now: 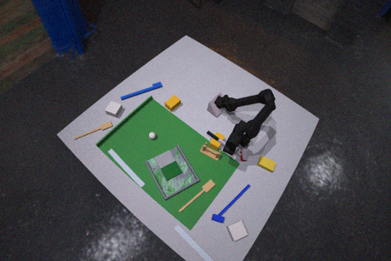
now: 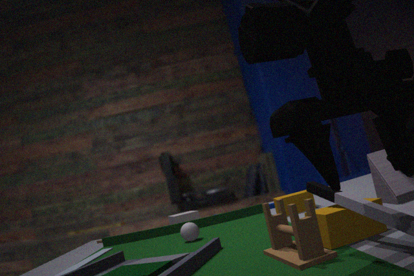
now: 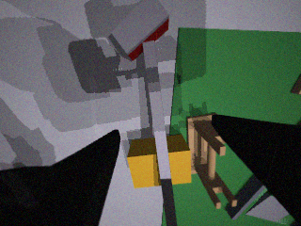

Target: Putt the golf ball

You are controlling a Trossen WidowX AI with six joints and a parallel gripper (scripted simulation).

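Right now the wooden stand is 80 mm to the right of my gripper tip, 80 mm ahead of it and 40 mm below it. Round my gripper tip: white golf ball 430 mm to the right, 190 mm ahead, 60 mm below.
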